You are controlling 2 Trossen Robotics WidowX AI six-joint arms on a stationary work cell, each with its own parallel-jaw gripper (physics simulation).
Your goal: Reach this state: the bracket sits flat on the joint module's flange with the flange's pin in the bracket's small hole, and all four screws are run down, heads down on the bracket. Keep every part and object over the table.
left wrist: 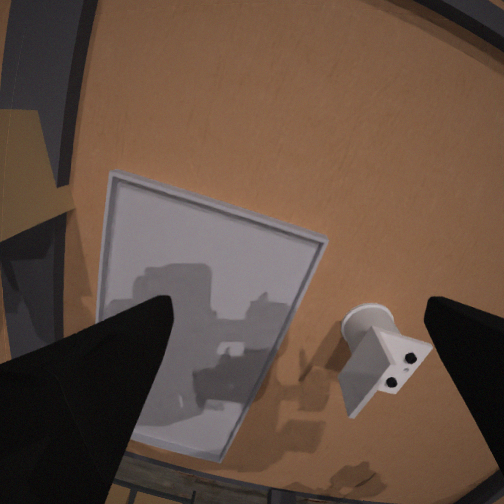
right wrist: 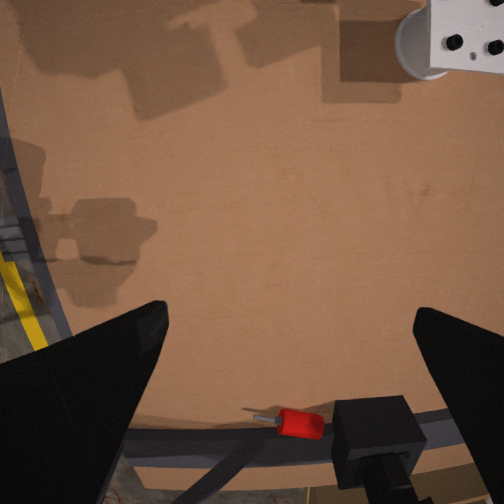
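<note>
The white cylindrical joint module (left wrist: 364,322) stands on the brown table, right of a grey tray. The white bracket (left wrist: 382,367) sits on top of it, with two black screw heads (left wrist: 410,358) showing on its face and a small pin dot between them. My left gripper (left wrist: 299,304) is open and empty, high above the table between the tray and the module. In the right wrist view the module (right wrist: 415,47) and bracket (right wrist: 465,35) are at the top right, partly cut off, with screw heads (right wrist: 454,41) showing. My right gripper (right wrist: 290,310) is open and empty over bare table.
The shallow grey tray (left wrist: 205,310) holds only shadows. A red-handled screwdriver (right wrist: 300,424) lies near the table edge beside a black block (right wrist: 377,435). A dark frame rail and a yellow floor stripe (right wrist: 22,305) run beyond the table's left edge.
</note>
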